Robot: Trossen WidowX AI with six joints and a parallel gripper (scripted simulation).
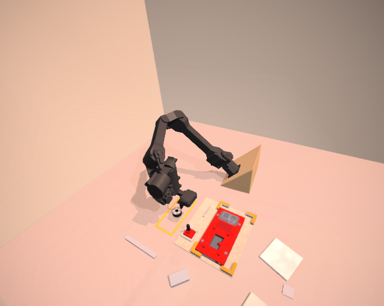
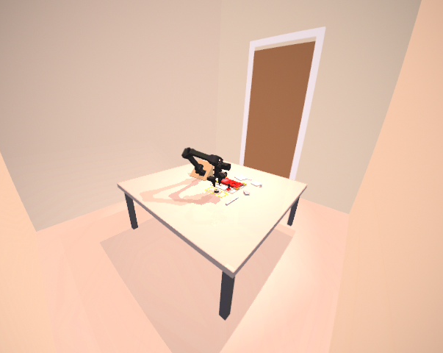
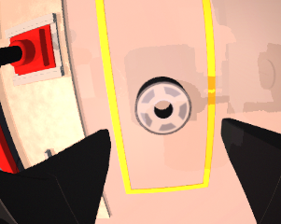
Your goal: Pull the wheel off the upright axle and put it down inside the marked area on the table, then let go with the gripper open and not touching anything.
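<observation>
My gripper tip is now 5 cm above the wheel. The rest, counted from my gripper tip: tile: 5 cm ahead, 41 cm to the left, 5 cm below.
</observation>
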